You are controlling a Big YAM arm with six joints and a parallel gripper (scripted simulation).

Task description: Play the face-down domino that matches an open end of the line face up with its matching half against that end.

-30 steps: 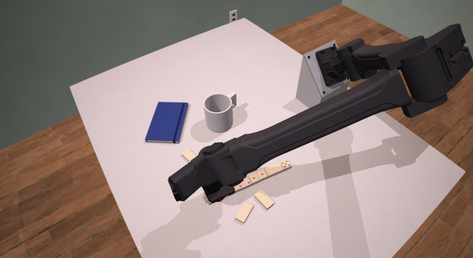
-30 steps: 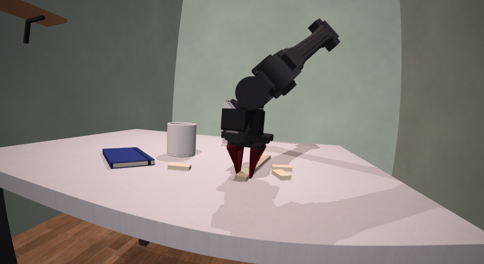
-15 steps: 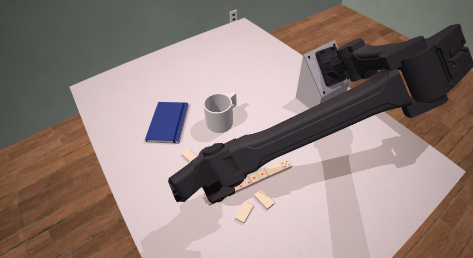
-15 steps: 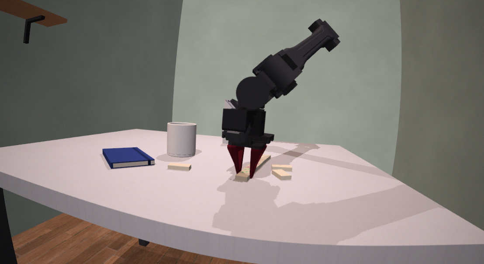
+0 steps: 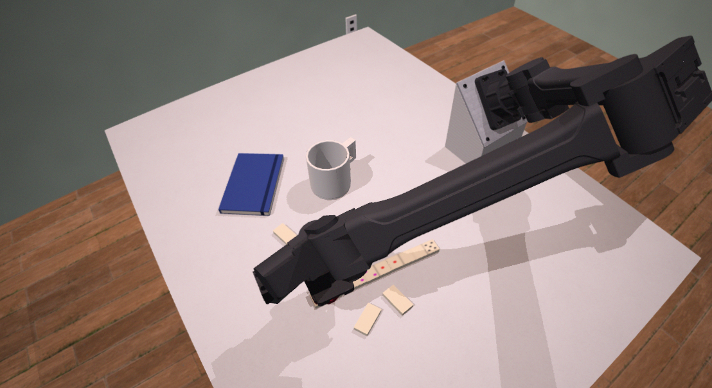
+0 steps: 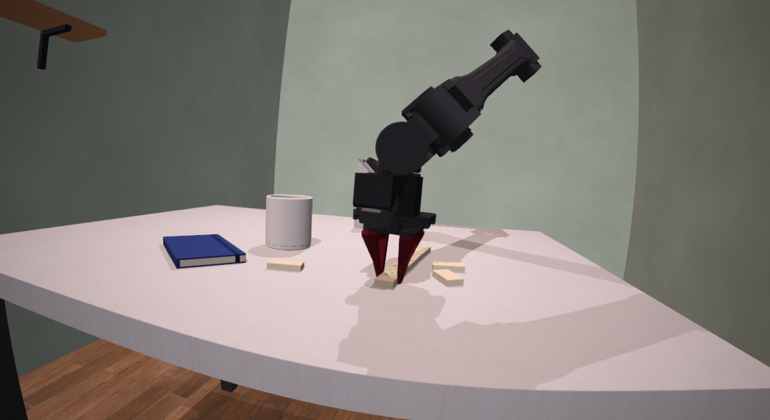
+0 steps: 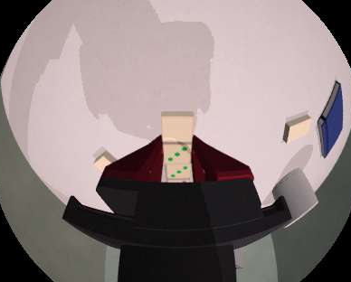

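My gripper is now right at the domino. The rest, counted from my hand: white mug 140 mm behind, 240 mm to the right, 30 mm above; blue notebook 10 mm ahead, 330 mm to the right.
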